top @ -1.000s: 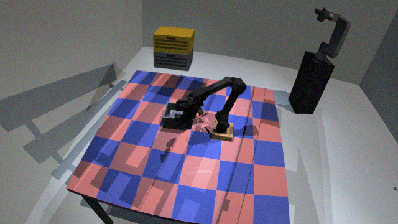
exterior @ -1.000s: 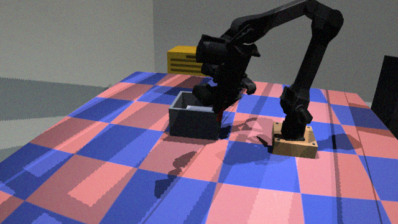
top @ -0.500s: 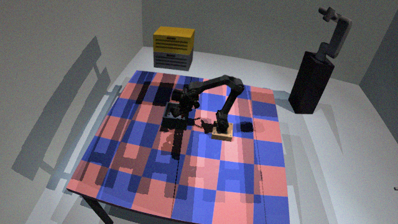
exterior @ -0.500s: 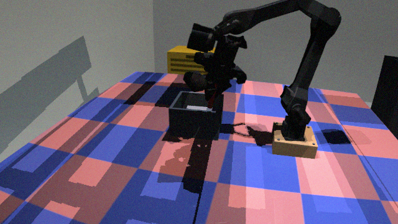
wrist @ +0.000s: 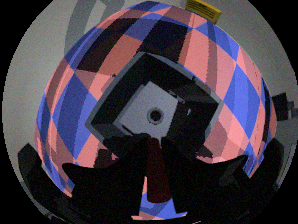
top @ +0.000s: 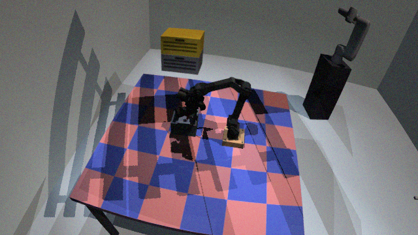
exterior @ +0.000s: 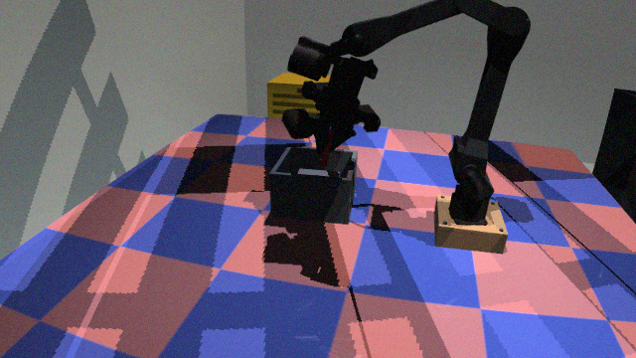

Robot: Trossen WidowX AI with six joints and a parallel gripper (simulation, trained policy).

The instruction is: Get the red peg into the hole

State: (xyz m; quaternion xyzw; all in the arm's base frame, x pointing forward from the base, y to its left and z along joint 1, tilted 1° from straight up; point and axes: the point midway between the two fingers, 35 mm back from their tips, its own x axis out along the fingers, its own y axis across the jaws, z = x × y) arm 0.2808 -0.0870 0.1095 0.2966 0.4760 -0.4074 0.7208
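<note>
Now: the pale plate 10 mm ahead of my gripper tip, 30 mm to the right of it and 80 mm below it. The rest, counted from my gripper tip: grey box: 10 mm ahead, 30 mm to the right, 100 mm below; then red peg: 10 mm behind, 10 mm to the left, 20 mm above.
</note>
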